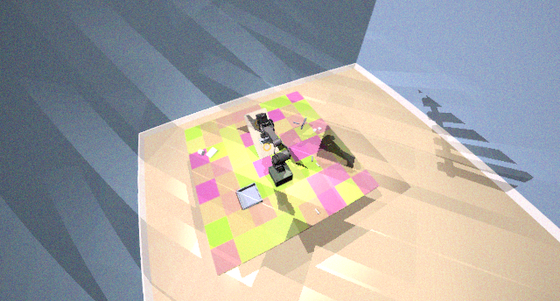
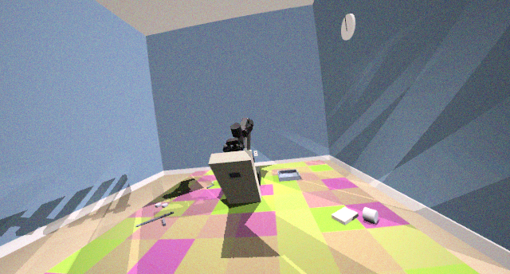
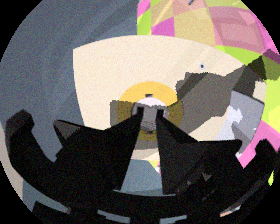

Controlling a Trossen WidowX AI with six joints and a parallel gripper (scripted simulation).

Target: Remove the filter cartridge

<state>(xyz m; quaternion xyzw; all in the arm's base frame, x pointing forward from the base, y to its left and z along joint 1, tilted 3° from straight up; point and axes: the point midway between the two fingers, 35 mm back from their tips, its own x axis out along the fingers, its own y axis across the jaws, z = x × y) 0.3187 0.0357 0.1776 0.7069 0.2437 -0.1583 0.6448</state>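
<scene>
Right now my gripper tip is 20 mm short of the round cartridge and 10 mm above it. The rest, counted from my gripper tip: service panel: 30 mm behind, 90 mm below; beige block: 30 mm ahead, 460 mm to the left, 230 mm below; grey tray: 460 mm behind, 220 mm to the left, 230 mm below.
</scene>
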